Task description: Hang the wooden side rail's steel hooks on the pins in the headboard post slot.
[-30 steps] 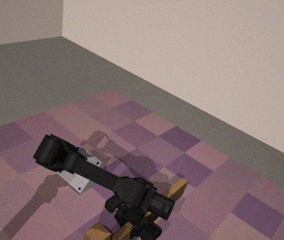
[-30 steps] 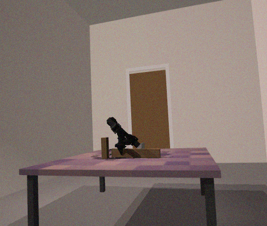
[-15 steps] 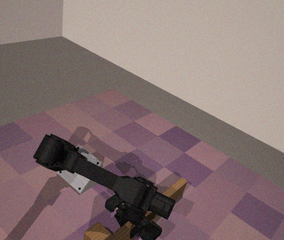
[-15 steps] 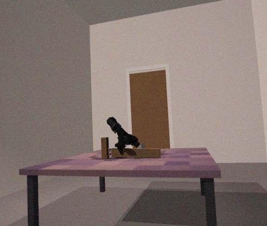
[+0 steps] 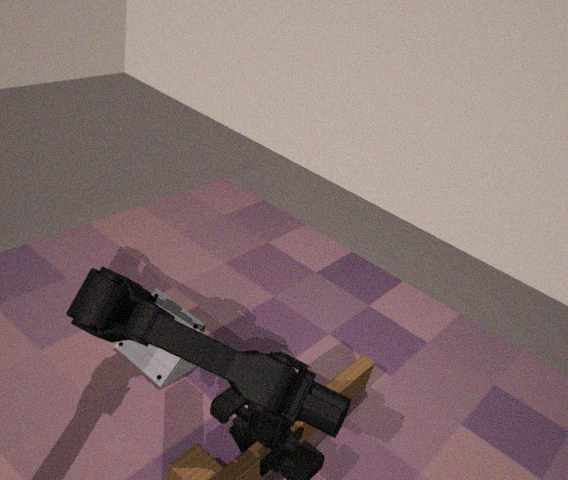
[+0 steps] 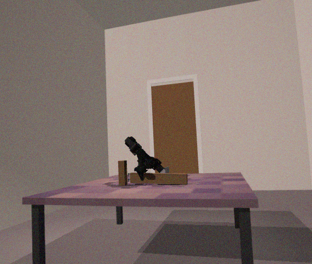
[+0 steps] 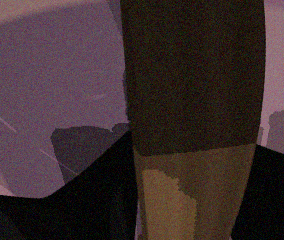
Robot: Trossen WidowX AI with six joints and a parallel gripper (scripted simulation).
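Now: gripper tip 15 cm to the left of the upright headboard post, 5 cm below it and 1 cm past it.
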